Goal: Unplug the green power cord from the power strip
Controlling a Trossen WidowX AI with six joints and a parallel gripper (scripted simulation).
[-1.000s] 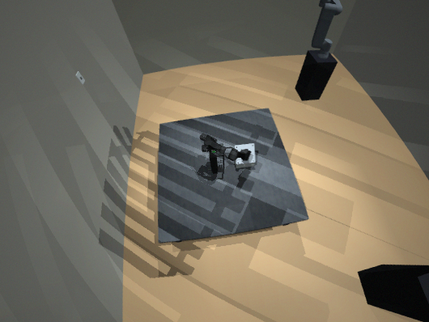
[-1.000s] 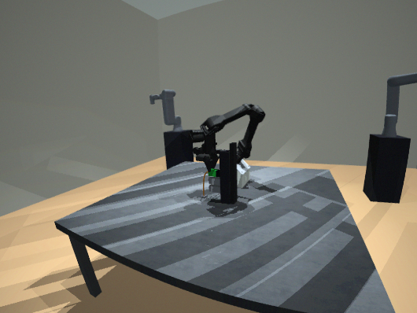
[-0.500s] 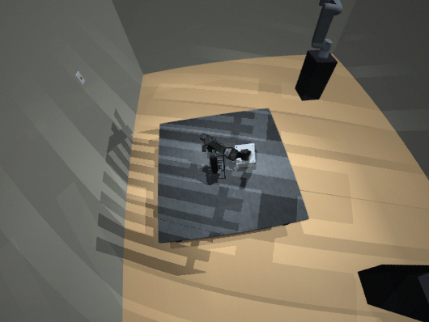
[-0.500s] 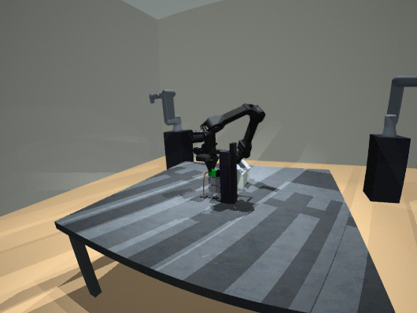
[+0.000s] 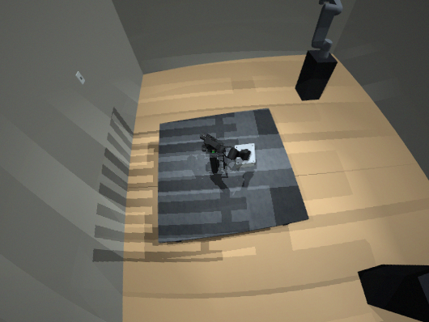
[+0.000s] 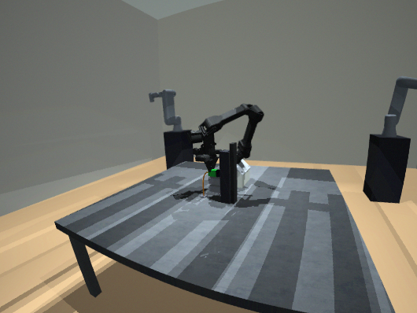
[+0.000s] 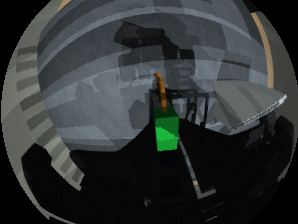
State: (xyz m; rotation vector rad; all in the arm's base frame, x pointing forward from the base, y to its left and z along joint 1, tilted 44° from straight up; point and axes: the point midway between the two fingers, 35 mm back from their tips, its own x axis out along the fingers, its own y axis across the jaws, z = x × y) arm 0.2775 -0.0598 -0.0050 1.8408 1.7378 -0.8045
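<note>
The green plug lies 30 mm to the left of my gripper tip.
</note>
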